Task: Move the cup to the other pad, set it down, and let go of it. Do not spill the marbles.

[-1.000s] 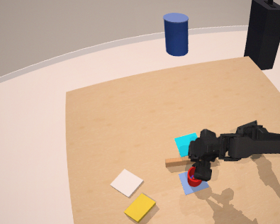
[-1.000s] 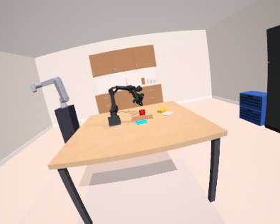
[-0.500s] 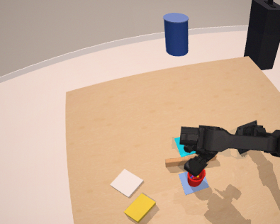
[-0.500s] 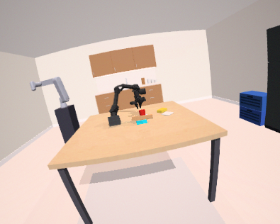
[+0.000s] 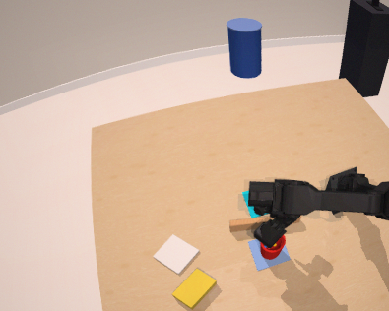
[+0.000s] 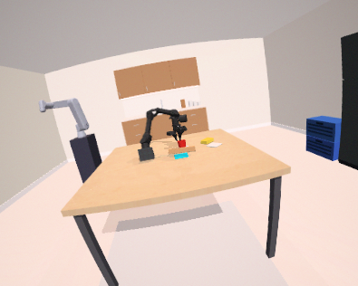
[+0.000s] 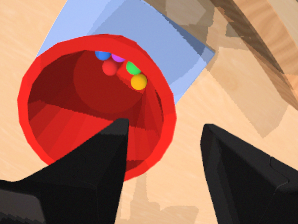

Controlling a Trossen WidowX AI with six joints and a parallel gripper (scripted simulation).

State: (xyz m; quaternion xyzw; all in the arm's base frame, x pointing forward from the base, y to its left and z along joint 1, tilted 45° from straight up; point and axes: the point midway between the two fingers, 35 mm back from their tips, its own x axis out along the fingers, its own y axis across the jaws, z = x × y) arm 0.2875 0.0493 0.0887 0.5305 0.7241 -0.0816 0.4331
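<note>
The red cup is 40 mm below my gripper tip, 30 mm ahead of it and 20 mm to the left of it. The rest, counted from my gripper tip: cyan pad 170 mm to the right, 90 mm below; then wooden bar 80 mm to the right, 70 mm below, 10 mm ahead; then pale blue pad 90 mm below, 30 mm ahead, 20 mm to the left.
</note>
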